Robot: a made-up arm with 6 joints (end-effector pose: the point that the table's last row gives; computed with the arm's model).
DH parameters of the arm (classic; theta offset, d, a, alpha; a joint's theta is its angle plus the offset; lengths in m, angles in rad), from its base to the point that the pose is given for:
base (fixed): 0 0.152 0 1.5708
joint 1: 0.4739 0 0.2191 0
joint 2: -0.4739 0.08 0 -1.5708
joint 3: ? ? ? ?
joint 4: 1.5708 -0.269 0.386 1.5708
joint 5: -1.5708 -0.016 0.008 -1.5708
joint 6: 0.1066 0 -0.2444 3.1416
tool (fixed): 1.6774 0.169 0 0
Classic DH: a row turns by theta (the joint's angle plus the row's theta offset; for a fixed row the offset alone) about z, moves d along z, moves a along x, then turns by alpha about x.
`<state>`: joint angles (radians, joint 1 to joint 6).
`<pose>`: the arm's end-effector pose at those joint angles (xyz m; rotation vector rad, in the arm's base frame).
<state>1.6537 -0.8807 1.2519 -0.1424 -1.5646 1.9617</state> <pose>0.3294 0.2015 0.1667 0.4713 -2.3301 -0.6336</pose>
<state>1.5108 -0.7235 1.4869 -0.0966 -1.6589 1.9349</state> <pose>0.3244 0.2354 0.1068 0.5136 -2.4123 -0.3114</pose>
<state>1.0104 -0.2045 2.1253 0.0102 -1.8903 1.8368</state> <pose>0.3531 0.2196 -0.0804 0.7121 -2.4949 0.5661</pose>
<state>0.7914 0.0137 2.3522 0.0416 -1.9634 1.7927</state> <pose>0.3811 0.1860 -0.1525 0.8162 -2.4695 0.8643</pose>
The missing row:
joint 3: 0 -0.204 0.096 -1.5708
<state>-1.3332 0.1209 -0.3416 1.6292 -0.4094 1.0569</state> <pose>-0.3025 -0.1323 0.0453 -1.4210 2.4594 -0.1319</pose>
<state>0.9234 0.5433 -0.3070 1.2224 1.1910 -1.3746</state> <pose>0.0610 -0.3917 0.0167 1.0590 -1.2353 1.1714</pose>
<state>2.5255 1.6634 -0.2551 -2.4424 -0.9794 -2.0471</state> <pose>-0.5688 -0.3622 -0.0288 -1.1120 0.9148 1.7262</pose>
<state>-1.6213 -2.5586 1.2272 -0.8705 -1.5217 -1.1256</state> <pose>0.5879 0.2009 0.4785 2.2498 1.9043 0.8713</pose>
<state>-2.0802 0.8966 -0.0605 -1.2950 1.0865 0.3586</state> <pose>-0.0614 -0.4144 -0.3245 1.0350 0.0751 -0.2834</pose>
